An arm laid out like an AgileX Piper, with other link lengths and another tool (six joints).
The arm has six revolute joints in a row. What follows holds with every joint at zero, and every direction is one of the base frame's. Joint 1 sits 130.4 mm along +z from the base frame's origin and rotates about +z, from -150 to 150 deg. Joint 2 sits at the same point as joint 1 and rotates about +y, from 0 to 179.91 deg. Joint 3 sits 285.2 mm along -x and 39 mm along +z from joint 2 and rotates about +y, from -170 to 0 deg. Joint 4 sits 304.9 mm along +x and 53.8 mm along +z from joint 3 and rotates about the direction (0.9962, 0, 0.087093), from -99.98 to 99.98 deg. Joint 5 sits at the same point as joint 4 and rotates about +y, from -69.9 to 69.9 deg. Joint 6 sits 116 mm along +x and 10.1 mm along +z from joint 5 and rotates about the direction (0.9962, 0, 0.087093), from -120 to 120 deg. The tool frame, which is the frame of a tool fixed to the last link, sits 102 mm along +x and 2 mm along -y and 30.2 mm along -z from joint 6; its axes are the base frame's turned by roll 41.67, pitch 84.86 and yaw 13.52 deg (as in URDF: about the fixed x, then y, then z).
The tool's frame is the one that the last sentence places.
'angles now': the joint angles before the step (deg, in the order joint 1, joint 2, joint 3, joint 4, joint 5, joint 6). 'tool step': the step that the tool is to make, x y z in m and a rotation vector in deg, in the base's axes. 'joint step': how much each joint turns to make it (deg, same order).
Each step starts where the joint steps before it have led.
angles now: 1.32, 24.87, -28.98, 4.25, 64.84, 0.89
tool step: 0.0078, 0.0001, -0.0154, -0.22, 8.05, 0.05
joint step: -0.01, 9.52, -1.46, 0.00, 0.00, -0.07
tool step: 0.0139, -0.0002, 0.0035, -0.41, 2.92, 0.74
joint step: 0.02, 6.58, -3.46, -0.01, -0.14, -0.81
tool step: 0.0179, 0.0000, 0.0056, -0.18, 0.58, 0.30
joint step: -0.02, 5.05, -3.25, 0.01, -1.19, -0.44
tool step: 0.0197, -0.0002, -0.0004, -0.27, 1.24, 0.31
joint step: 0.00, 5.83, -2.97, -0.06, -1.59, -0.45
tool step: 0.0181, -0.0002, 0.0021, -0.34, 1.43, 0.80
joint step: 0.00, 5.41, -3.66, 0.01, -0.26, -0.88
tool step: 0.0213, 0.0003, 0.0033, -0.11, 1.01, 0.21
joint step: 0.00, 5.51, -4.30, -0.01, -0.18, -0.23
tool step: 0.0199, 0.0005, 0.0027, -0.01, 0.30, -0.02
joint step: 0.02, 4.45, -3.76, 0.00, -0.40, 0.01
